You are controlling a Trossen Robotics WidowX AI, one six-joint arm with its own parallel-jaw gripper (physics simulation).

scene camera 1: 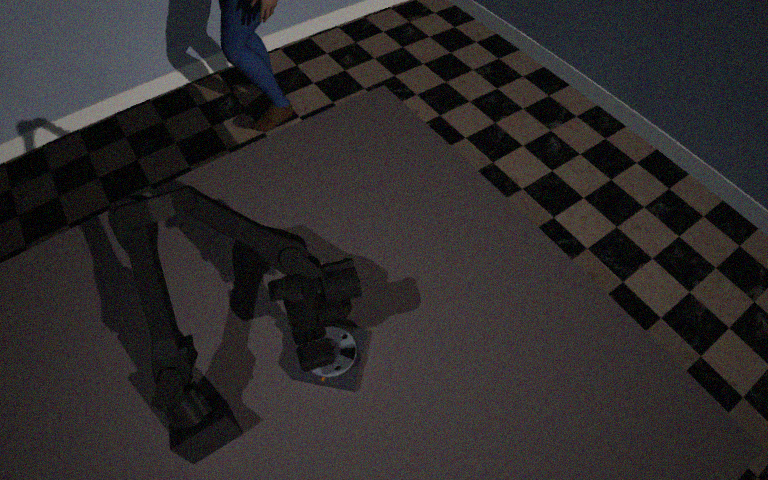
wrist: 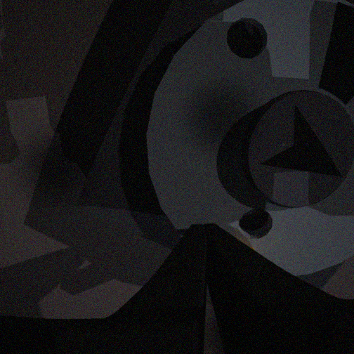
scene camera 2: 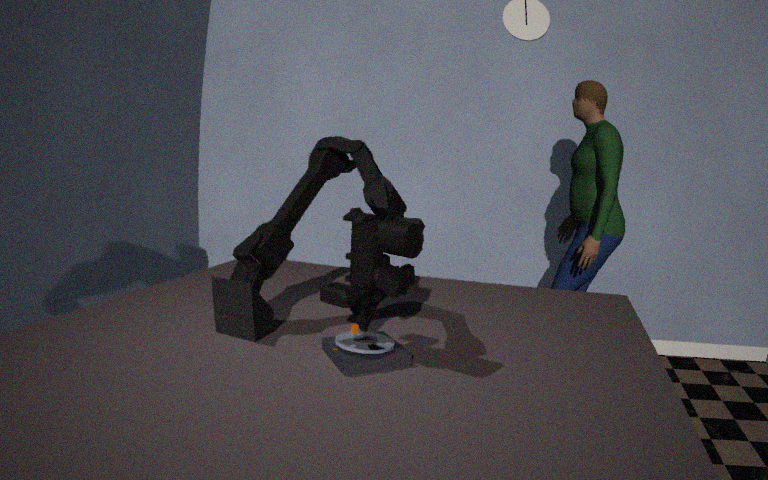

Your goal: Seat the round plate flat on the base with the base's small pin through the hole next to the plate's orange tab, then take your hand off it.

In view: the gripper (scene camera 2: 363, 330), a round grey plate (scene camera 2: 345, 340) and a dark square base (wrist: 118, 188).
The round grey plate shows as well in the wrist view (wrist: 208, 95). The gripper is seen too in scene camera 1 (scene camera 1: 310, 338) and in the wrist view (wrist: 202, 234).
